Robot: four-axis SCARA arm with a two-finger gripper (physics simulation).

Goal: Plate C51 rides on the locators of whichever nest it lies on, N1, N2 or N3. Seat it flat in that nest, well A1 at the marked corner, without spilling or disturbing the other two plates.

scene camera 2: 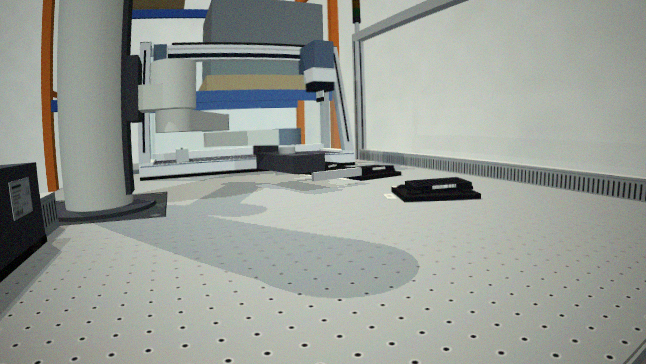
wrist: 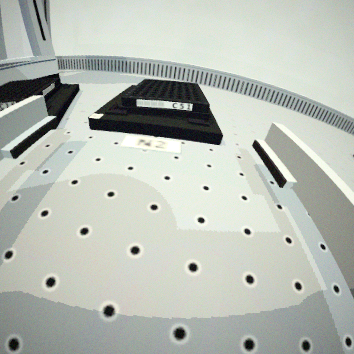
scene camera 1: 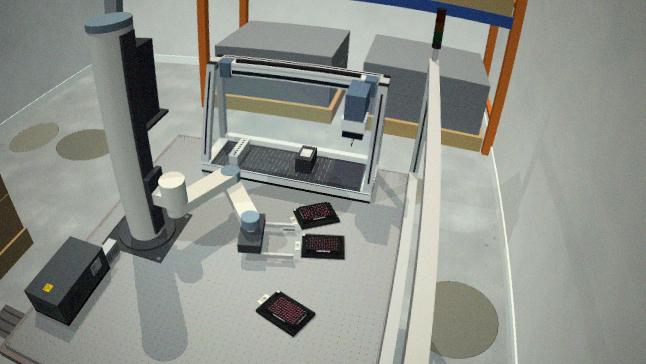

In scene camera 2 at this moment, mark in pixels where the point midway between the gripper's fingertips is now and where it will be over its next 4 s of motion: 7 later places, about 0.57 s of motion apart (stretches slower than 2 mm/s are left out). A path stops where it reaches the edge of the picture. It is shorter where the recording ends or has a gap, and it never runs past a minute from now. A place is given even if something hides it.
My gripper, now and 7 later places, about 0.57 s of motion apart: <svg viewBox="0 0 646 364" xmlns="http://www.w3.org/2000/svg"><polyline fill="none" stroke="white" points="339,169 341,154 360,153 374,152 374,164 374,167 379,157 379,160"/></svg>
